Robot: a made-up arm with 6 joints.
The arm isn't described. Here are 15 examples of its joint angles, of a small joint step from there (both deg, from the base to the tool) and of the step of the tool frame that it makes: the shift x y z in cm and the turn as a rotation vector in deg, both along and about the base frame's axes.
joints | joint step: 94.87 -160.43 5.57 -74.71 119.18 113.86 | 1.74 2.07 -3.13 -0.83 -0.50 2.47
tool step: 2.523 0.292 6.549 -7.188 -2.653 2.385
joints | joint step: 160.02 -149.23 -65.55 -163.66 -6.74 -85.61 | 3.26 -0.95 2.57 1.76 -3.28 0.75
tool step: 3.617 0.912 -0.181 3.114 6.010 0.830
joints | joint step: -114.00 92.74 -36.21 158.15 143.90 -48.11 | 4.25 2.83 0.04 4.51 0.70 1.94
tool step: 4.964 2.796 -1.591 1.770 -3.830 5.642
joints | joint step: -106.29 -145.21 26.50 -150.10 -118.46 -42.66 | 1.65 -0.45 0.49 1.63 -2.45 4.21
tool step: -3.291 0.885 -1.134 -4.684 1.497 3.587
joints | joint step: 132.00 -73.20 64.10 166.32 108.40 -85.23 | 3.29 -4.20 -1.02 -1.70 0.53 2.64
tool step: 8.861 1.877 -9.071 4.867 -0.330 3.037
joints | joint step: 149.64 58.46 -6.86 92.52 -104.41 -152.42 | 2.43 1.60 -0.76 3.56 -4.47 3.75
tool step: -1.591 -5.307 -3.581 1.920 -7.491 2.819
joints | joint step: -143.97 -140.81 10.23 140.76 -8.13 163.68 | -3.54 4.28 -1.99 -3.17 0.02 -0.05
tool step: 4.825 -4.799 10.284 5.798 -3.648 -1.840
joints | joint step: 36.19 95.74 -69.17 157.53 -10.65 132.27 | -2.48 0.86 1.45 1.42 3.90 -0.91
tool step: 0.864 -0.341 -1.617 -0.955 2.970 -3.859
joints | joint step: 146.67 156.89 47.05 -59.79 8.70 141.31 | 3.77 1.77 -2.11 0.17 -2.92 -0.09
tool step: 5.105 -2.865 1.350 -4.816 -3.318 2.904
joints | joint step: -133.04 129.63 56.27 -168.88 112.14 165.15 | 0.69 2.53 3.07 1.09 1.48 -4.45
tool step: 2.150 0.980 -2.697 3.414 3.583 2.132
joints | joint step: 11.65 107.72 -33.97 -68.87 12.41 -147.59 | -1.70 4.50 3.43 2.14 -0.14 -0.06
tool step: -2.623 -1.515 -5.198 1.489 1.415 -0.531
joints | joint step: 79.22 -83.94 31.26 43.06 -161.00 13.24 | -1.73 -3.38 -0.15 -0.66 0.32 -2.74
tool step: -4.213 -2.880 -6.972 4.247 0.417 -3.250
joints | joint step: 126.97 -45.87 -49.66 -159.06 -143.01 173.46 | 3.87 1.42 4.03 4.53 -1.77 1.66
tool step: -0.680 0.743 3.572 5.604 0.417 3.804
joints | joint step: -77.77 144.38 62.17 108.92 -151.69 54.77 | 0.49 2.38 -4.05 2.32 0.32 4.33
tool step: -1.244 10.339 -3.867 8.215 2.113 -1.027
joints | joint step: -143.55 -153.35 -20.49 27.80 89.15 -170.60 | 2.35 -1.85 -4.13 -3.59 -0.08 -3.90
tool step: -6.458 -0.183 1.205 6.455 -0.152 2.762
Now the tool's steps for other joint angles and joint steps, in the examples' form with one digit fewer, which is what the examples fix.
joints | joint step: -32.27 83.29 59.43 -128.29 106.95 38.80 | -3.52 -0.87 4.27 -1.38 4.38 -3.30
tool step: -1.95 -8.86 6.65 -4.08 -3.05 -8.63
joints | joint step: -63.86 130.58 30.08 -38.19 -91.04 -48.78 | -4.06 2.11 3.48 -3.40 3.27 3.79
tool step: -3.09 0.53 -2.66 -5.67 -2.79 -7.50
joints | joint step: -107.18 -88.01 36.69 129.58 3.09 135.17 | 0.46 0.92 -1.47 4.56 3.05 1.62
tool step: -1.05 -2.43 3.55 3.72 -2.64 -5.99
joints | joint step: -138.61 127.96 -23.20 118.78 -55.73 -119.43 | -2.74 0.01 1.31 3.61 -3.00 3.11
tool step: -0.79 -0.69 -0.85 -2.42 -1.28 3.27
